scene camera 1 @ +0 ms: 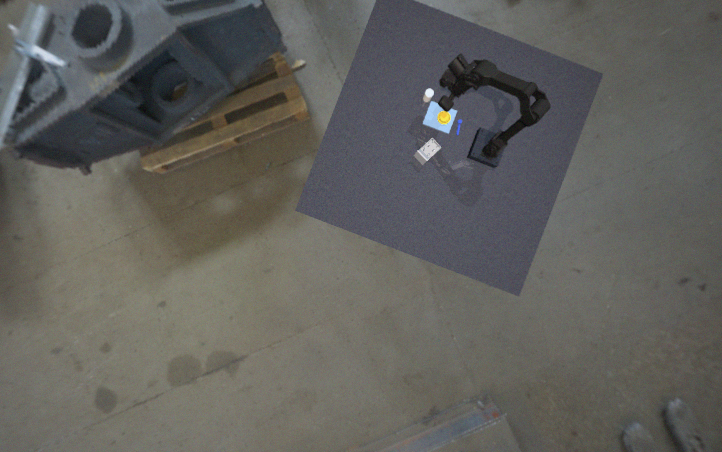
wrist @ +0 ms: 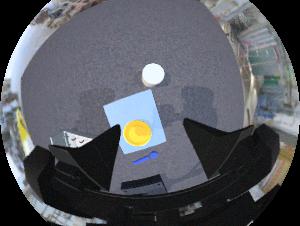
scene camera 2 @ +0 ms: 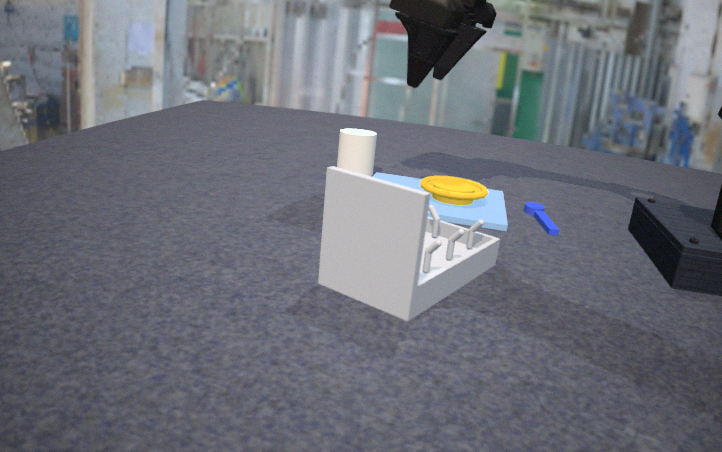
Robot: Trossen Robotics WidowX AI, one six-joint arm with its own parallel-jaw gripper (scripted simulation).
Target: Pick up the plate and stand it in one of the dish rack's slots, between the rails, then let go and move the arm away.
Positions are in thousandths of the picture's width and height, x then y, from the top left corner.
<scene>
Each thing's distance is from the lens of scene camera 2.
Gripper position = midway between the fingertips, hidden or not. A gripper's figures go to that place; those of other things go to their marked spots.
my gripper (scene camera 2: 589,183): 0.62 m
yellow plate (scene camera 2: 632,424): 0.58 m
white cylinder (scene camera 2: 494,337): 0.66 m
white dish rack (scene camera 2: 524,545): 0.34 m
light blue mat (scene camera 2: 681,463): 0.58 m
The marked spots on the yellow plate and the white cylinder are 0.14 m apart.
</scene>
